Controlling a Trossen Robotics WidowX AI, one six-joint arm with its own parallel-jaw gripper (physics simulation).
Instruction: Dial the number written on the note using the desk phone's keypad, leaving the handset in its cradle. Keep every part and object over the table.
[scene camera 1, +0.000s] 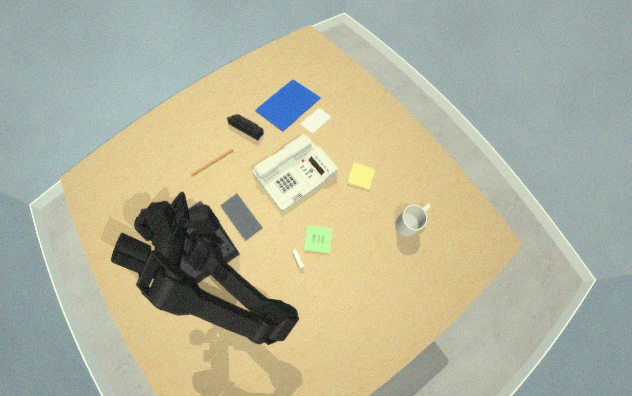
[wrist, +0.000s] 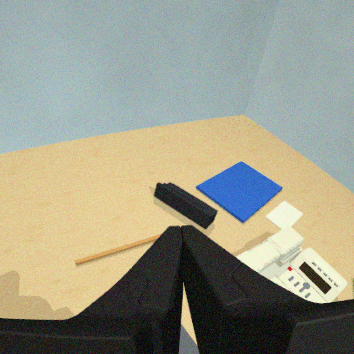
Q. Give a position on a white desk phone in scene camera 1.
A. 313, 168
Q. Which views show the white mug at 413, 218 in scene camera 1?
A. Scene camera 1 only.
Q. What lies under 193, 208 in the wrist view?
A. A black stapler.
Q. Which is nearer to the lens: the handset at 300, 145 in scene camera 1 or the blue folder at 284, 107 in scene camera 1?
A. The handset.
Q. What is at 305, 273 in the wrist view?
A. A white desk phone.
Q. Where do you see my gripper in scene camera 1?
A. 182, 192
